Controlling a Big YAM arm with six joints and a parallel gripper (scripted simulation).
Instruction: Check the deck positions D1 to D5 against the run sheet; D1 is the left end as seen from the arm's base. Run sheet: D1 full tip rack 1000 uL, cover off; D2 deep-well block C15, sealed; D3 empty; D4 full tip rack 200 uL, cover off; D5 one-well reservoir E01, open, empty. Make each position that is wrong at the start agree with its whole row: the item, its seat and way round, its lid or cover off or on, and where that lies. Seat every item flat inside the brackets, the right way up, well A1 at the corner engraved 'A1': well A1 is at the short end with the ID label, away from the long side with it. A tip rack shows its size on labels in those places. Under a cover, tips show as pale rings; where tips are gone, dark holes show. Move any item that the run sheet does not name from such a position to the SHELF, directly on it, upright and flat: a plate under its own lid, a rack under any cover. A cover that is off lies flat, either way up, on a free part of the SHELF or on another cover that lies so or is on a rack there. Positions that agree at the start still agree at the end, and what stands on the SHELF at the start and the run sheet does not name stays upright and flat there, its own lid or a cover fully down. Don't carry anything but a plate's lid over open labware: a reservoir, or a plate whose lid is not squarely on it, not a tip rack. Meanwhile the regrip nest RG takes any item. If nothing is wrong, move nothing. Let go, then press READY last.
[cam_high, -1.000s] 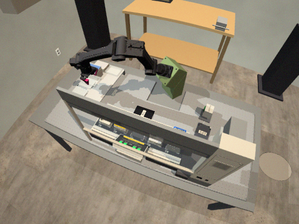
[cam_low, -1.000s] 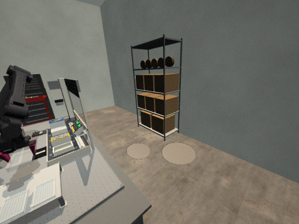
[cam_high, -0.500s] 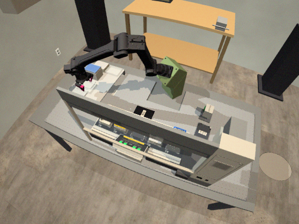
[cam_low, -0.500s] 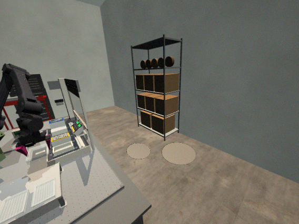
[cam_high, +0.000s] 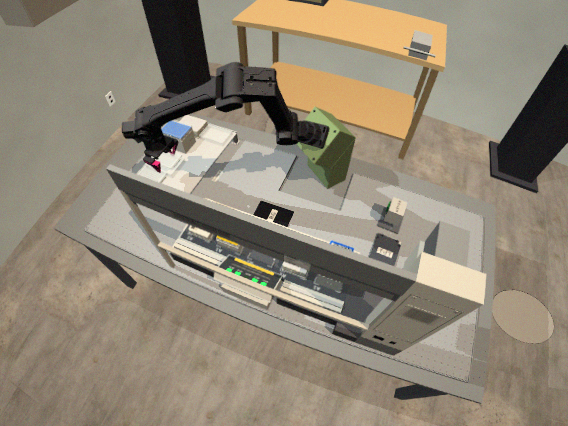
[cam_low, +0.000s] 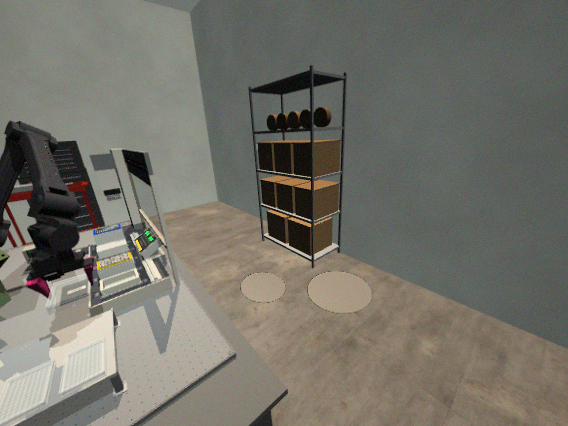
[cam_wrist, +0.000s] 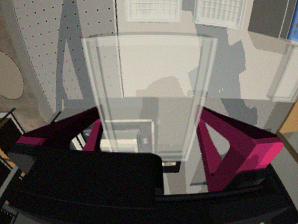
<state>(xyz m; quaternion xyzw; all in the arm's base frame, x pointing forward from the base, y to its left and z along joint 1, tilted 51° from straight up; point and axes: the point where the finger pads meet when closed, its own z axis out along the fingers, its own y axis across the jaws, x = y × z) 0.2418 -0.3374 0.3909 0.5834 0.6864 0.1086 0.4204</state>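
The clear tip-rack cover lies right at my hand. Also, from my hand: yellow-labelled tip rack: 340 mm to the left, 120 mm below, 110 mm ahead; then one-well reservoir: 210 mm to the left, 150 mm below, 100 mm ahead; then pale shelf: 170 mm behind, 160 mm below, 60 mm to the right.
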